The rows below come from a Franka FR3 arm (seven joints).
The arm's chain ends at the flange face. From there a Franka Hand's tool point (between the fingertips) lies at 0.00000 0.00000 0.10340 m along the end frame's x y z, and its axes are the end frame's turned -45 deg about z.
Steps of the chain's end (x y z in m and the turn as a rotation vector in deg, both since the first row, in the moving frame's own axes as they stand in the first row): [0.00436 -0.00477 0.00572 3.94 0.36 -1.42]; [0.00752 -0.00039 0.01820 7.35 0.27 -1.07]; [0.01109 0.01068 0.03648 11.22 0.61 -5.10]
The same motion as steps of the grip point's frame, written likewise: [0.01188 -0.00492 0.00547 2.53 3.04 -1.42]; [0.01521 -0.00406 0.01735 5.01 5.39 -1.07]; [0.01467 0.00129 0.03450 7.50 8.37 -5.10]
